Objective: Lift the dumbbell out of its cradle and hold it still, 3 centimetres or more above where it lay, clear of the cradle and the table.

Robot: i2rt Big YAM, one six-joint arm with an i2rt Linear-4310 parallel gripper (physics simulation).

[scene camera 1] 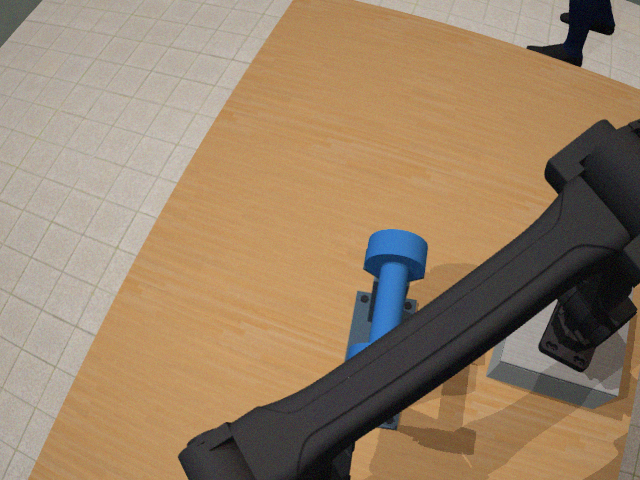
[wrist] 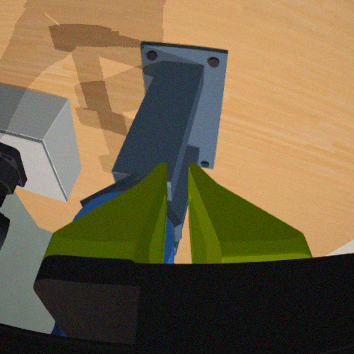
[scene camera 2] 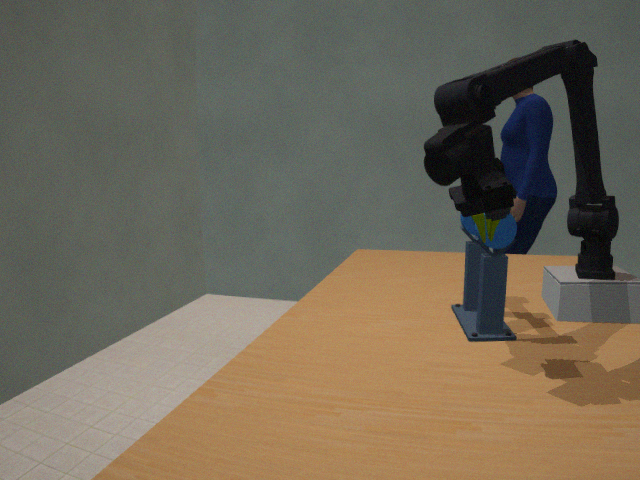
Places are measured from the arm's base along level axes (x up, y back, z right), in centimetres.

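Pixels of known places: gripper, fingertip midpoint: (wrist: 177,174) (scene camera 2: 486,240); arm's base, origin of the base link: (scene camera 1: 573,330) (wrist: 2,158) (scene camera 2: 594,274).
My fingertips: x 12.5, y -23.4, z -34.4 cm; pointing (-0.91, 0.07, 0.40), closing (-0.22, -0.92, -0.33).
Ahead of a thing's pixels: the offset from my fingertips to its top centre. Level surfaces: height alone.
The blue dumbbell {dy -2.3, dx +4.7, dz +17.8 cm} (scene camera 1: 390,294) (scene camera 2: 506,232) (wrist: 95,204) lies across the V-shaped rests at the top of the blue-grey cradle {dy -2.3, dx -1.1, dz +17.8 cm} (scene camera 1: 360,320) (scene camera 2: 492,294) (wrist: 160,115). The arm hides its near end in scene camera 1, and the fingers cover much of it in the wrist view. My gripper (scene camera 2: 488,240) (wrist: 177,174) is shut with nothing between its green fingers, a thin gap showing between the tips. The fingers stand in front of the dumbbell's near end face, not around the handle. Whether they touch the end face cannot be told. The arm hides the fingers in scene camera 1.
The arm's grey base block (scene camera 1: 547,382) (scene camera 2: 573,303) (wrist: 62,150) stands on the table {dx -21.8 cm} (scene camera 1: 258,206) (scene camera 2: 336,387) to the right of the cradle in the scene views. The forearm (scene camera 1: 439,330) passes over the cradle. A person in blue (scene camera 2: 528,149) stands beyond the table.
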